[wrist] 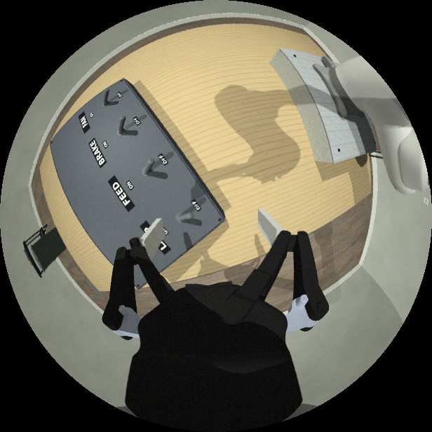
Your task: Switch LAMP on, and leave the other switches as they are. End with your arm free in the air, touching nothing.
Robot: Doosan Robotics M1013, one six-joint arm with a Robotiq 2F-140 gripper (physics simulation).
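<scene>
A dark grey switch panel (92, 185) lies at the left of the wrist view. Its four levers, from top to bottom, are FAN (106, 101), BRAKE (121, 129), FEED (149, 168) and LAMP (185, 216). Each has an OFF mark to its upper right and an ON mark towards its name plate. The LAMP name plate (164, 246) and its ON mark are partly hidden by the left finger. How each lever tilts is hard to tell from this angle. My gripper (209, 222) is wide open and empty. The LAMP lever shows between and beyond its fingertips, nearer the left one.
A silver metal block (310, 105) stands on the wooden table top (200, 55) at the upper right, with the pale arm (367, 92) over it. A small black-framed object (45, 252) is beyond the table's left edge. Shadows of the arm fall across the table and panel.
</scene>
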